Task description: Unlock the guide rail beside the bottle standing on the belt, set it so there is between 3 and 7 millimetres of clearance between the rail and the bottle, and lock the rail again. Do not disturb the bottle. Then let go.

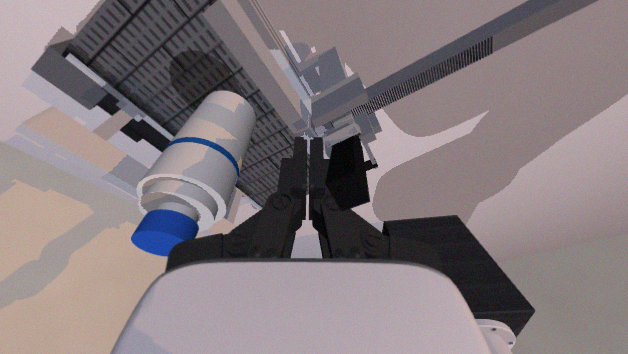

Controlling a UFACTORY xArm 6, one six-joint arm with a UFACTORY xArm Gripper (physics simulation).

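Places are measured from the arm's base along level axes (x left, y up, z ahead), in metres.
Where they show: gripper, fingertip midpoint: [308, 155].
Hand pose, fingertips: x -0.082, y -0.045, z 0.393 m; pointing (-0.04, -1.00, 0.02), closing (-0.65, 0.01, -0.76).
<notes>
Things, the pixels of their centre, and the offset from my fingertips. "*": a spot on its surface instead.
- white bottle at a spot on its surface: [215, 132] * dx +0.062, dy -0.048, dz +0.047 m
- blue cap at the middle of its body: [167, 234] dx +0.091, dy +0.030, dz +0.041 m
- dark slatted belt at the middle of its body: [244, 122] dx +0.098, dy -0.138, dz +0.022 m
- grey guide rail at a spot on its surface: [260, 55] * dx -0.017, dy -0.032, dz +0.052 m
- grey clamp block at a spot on its surface: [340, 97] * dx -0.031, dy -0.033, dz -0.001 m
- black lever handle at the middle of its body: [348, 161] dx -0.025, dy +0.025, dz -0.004 m
- long grey bar at a spot on its surface: [430, 67] * dx -0.080, dy -0.034, dz -0.028 m
A white bottle [215, 132] with a blue band and a blue cap [165, 232] stands on the dark slatted belt [145, 30], left of my gripper. The grey guide rail [260, 55] runs along the belt's right side; its near part is hidden behind the fingers. The gap between rail and bottle cannot be measured here. A grey clamp block [340, 97] sits beside the rail on a ribbed bar, with a black lever handle [348, 172] in front of it. My gripper [308, 155] is shut and empty, its tips at the near end of the rail, just left of the black handle.
A long grey bar [430, 67] with a ribbed stretch runs from the clamp to the upper right. Grey brackets and blocks [70, 77] line the belt's left side. A black box-shaped part [450, 260] is at the lower right, beside the gripper body.
</notes>
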